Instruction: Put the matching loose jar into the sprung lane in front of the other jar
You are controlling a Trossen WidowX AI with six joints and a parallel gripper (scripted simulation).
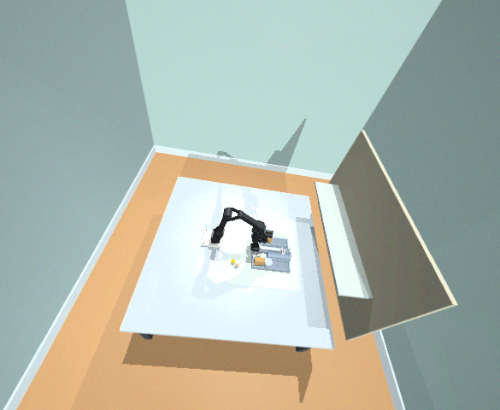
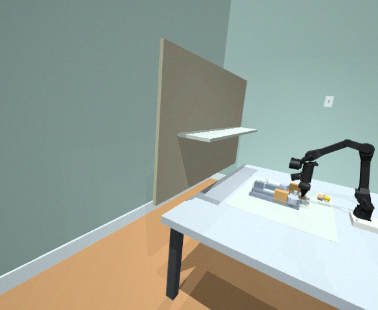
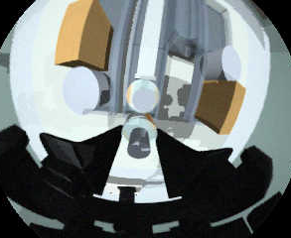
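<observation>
My gripper tip is now 170 mm short of the grey pusher rack, 60 mm to the left of it and 30 mm above it. The rest, counted from my gripper tip: white shelf: 530 mm ahead, 320 mm above, 80 mm to the right.
</observation>
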